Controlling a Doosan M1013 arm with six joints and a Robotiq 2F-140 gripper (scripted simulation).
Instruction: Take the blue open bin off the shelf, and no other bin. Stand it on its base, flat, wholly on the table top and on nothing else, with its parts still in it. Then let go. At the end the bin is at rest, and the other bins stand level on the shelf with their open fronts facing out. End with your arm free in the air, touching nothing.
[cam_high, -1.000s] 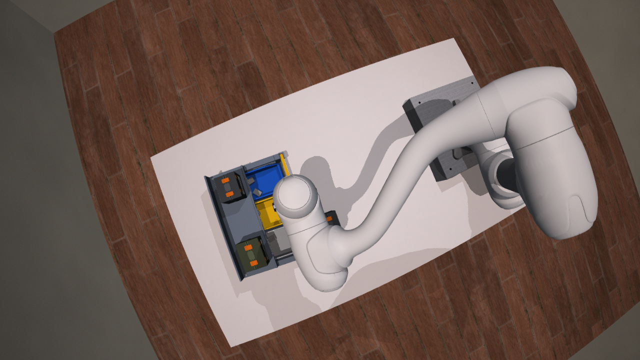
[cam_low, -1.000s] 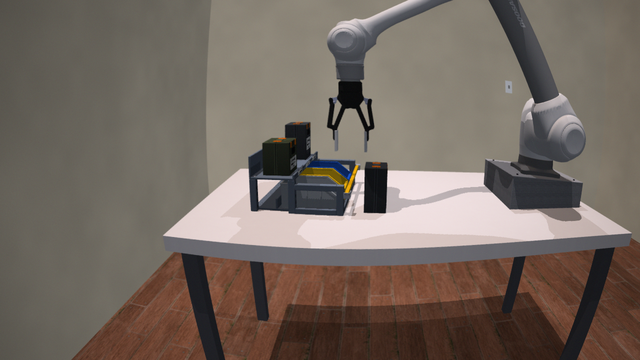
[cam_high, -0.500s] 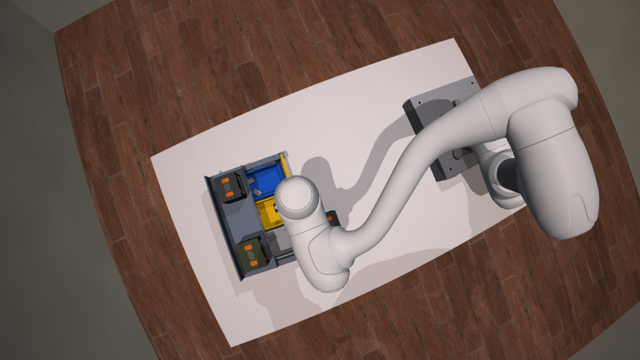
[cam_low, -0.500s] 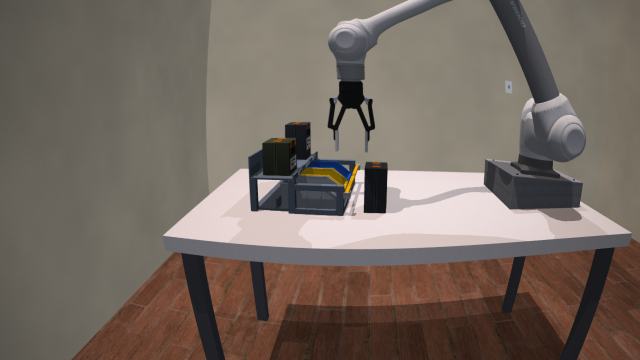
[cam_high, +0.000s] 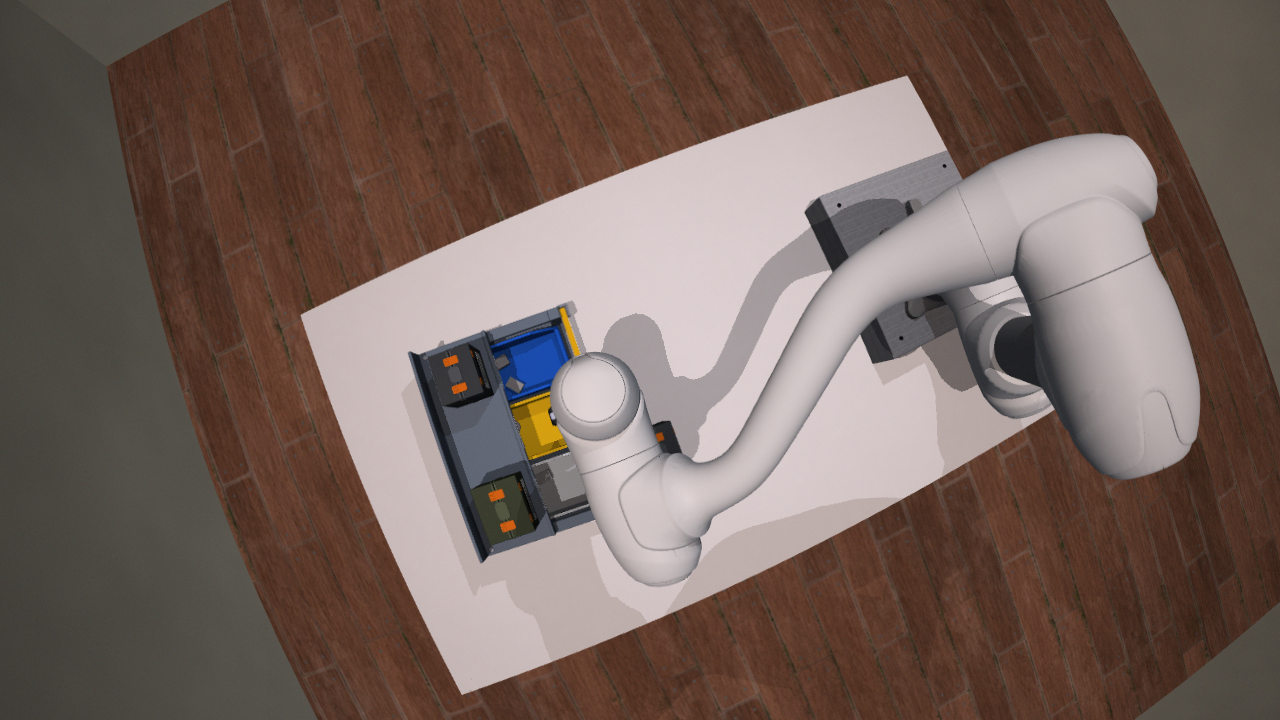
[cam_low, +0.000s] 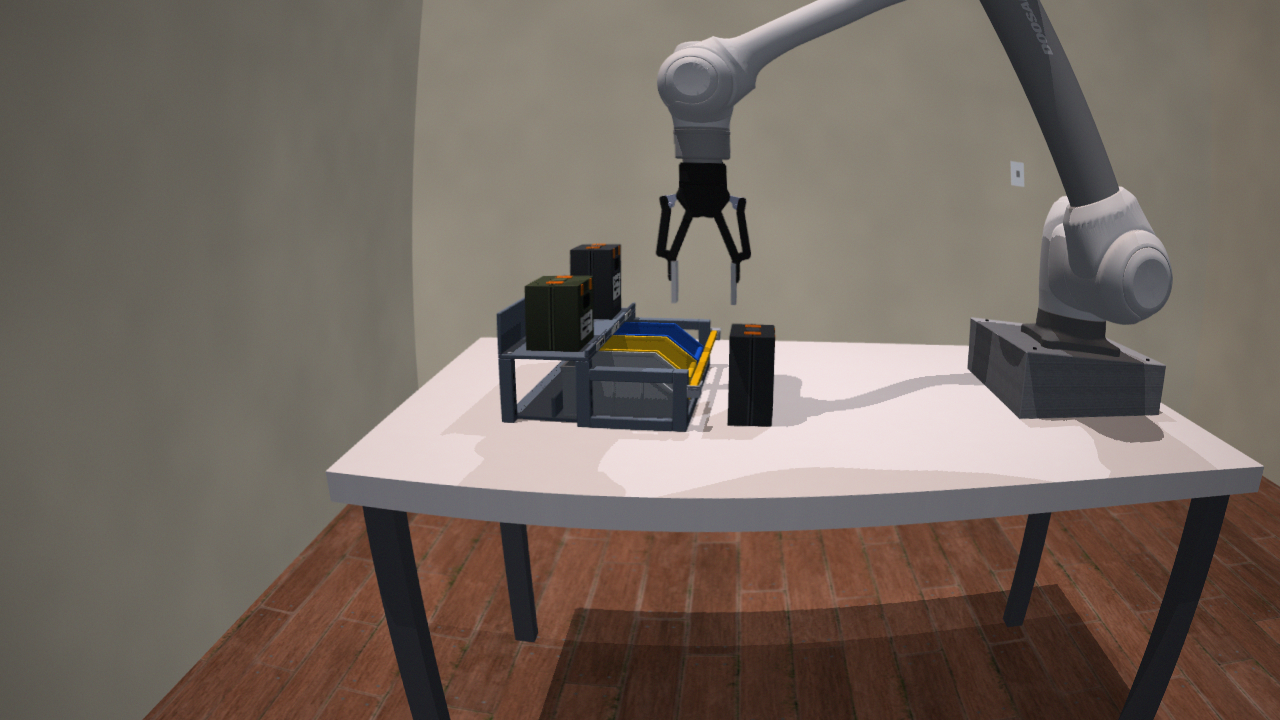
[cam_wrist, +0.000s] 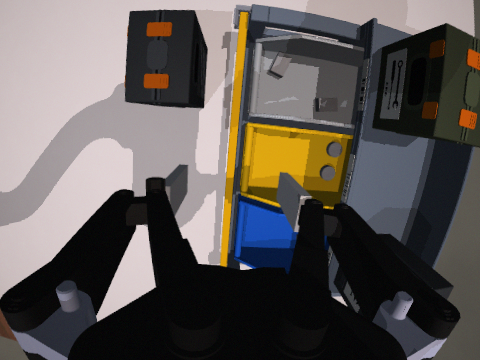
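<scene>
The yellow bar is 11 cm below my hand. The rest, counted from my hand: blue open bin (13 cm below, 11 cm to the right, 11 cm ahead); yellow bin (13 cm below, 10 cm ahead, 1 cm to the left); black box (11 cm to the left, 11 cm below, 9 cm behind).
</scene>
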